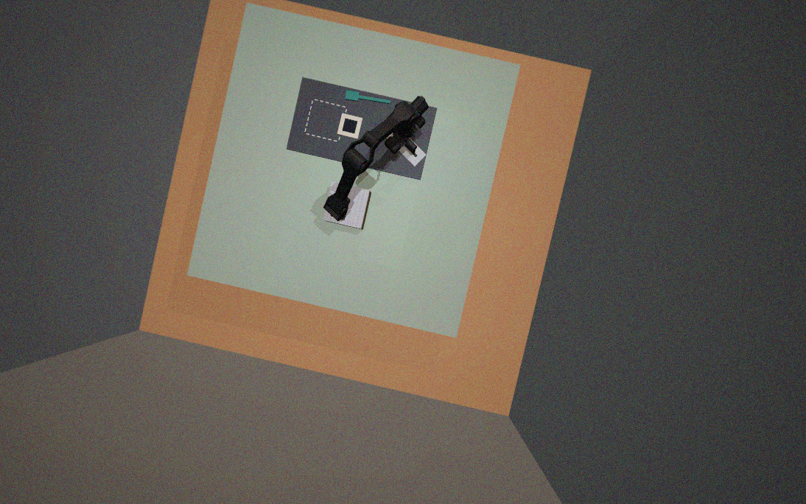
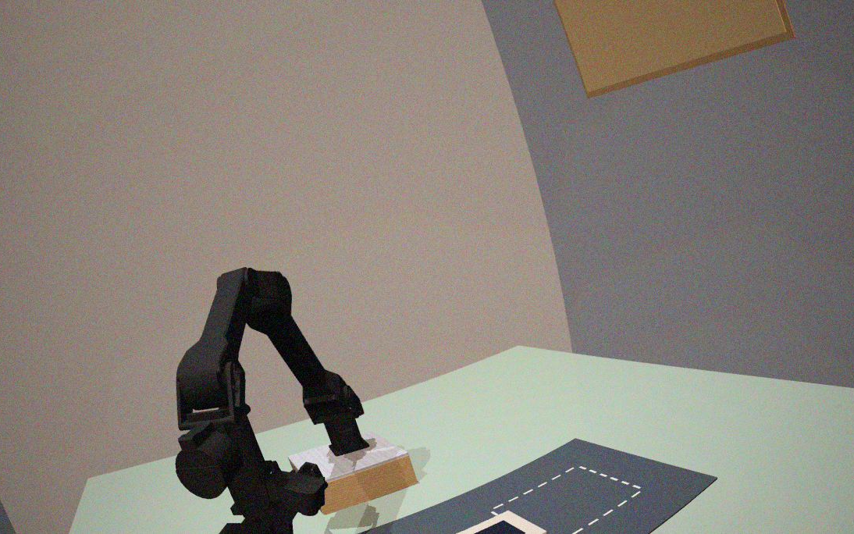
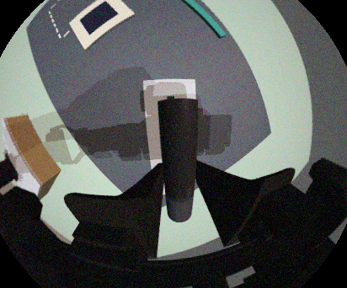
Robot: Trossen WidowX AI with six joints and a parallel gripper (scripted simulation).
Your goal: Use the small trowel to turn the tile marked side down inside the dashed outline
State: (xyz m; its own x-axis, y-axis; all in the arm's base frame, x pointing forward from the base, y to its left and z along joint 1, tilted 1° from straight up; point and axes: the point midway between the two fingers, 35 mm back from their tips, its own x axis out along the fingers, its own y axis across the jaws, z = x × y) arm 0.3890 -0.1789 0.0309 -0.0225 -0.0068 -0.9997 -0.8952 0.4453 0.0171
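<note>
Right now my gripper tip is 22 cm to the right of the dark mat, 8 cm above it and 1 cm short of it. From my gripper tip the other things lie so: tile (27 cm to the left, 6 cm below); teal trowel (25 cm to the left, 15 cm ahead, 6 cm below).
</note>
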